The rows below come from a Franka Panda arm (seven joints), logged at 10 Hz.
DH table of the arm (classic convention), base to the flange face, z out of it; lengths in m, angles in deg. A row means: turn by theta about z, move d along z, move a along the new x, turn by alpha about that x. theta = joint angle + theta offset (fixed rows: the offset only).
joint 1: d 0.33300, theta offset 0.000, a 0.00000, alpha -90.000
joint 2: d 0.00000, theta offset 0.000, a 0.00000, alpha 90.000
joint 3: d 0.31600, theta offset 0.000, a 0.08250, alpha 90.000
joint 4: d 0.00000, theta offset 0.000, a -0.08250, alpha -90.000
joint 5: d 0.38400, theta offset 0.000, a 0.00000, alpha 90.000
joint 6: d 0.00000, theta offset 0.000, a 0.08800, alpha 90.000
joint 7: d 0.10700, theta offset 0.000, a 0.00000, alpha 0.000
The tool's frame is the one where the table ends.
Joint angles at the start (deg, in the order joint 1, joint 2, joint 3, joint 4, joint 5, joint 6, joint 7):
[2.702, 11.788, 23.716, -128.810, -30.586, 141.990, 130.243]
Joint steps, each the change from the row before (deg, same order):
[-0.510, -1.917, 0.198, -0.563, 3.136, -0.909, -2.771]
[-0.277, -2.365, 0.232, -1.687, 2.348, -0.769, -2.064]
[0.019, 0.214, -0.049, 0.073, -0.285, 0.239, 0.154]
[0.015, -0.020, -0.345, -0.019, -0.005, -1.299, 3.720]
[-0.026, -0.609, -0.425, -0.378, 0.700, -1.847, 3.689]
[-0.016, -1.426, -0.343, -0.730, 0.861, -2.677, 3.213]
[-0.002, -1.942, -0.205, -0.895, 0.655, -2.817, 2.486]
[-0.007, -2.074, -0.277, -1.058, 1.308, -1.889, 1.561]
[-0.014, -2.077, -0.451, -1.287, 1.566, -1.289, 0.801]
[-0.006, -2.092, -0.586, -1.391, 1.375, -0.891, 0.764]
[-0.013, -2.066, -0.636, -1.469, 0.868, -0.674, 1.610]
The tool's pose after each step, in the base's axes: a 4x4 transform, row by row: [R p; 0 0 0 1], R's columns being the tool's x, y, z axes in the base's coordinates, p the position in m. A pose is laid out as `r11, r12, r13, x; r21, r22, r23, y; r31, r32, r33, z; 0, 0, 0, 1`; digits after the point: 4 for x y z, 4 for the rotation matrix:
0.1430, -0.9720, 0.1865, 0.4853; -0.9722, -0.1732, -0.1573, 0.2379; 0.1852, -0.1588, -0.9698, 0.2969; 0, 0, 0, 1
0.1478, -0.9737, 0.1736, 0.4769; -0.9714, -0.1759, -0.1595, 0.2328; 0.1859, -0.1451, -0.9718, 0.3040; 0, 0, 0, 1
0.1488, -0.9731, 0.1761, 0.4775; -0.9713, -0.1772, -0.1586, 0.2330; 0.1855, -0.1475, -0.9715, 0.3031; 0, 0, 0, 1
0.0774, -0.9842, 0.1592, 0.4774; -0.9786, -0.1055, -0.1764, 0.2282; 0.1905, -0.1422, -0.9713, 0.3010; 0, 0, 0, 1
-0.0057, -0.9910, 0.1336, 0.4753; -0.9801, -0.0210, -0.1975, 0.2208; 0.1985, -0.1321, -0.9711, 0.3006; 0, 0, 0, 1
-0.0834, -0.9911, 0.1040, 0.4701; -0.9721, 0.0579, -0.2273, 0.2121; 0.2192, -0.1200, -0.9683, 0.3035; 0, 0, 0, 1
-0.1444, -0.9863, 0.0798, 0.4632; -0.9584, 0.1194, -0.2591, 0.2041; 0.2460, -0.1139, -0.9626, 0.3094; 0, 0, 0, 1
-0.1962, -0.9787, 0.0609, 0.4565; -0.9461, 0.1726, -0.2740, 0.1968; 0.2576, -0.1114, -0.9598, 0.3163; 0, 0, 0, 1
-0.2385, -0.9702, 0.0431, 0.4496; -0.9351, 0.2175, -0.2799, 0.1887; 0.2622, -0.1071, -0.9591, 0.3220; 0, 0, 0, 1
-0.2793, -0.9597, 0.0301, 0.4428; -0.9233, 0.2599, -0.2828, 0.1801; 0.2636, -0.1068, -0.9587, 0.3274; 0, 0, 0, 1
-0.3291, -0.9440, 0.0221, 0.4361; -0.9063, 0.3092, -0.2880, 0.1710; 0.2651, -0.1148, -0.9574, 0.3321; 0, 0, 0, 1

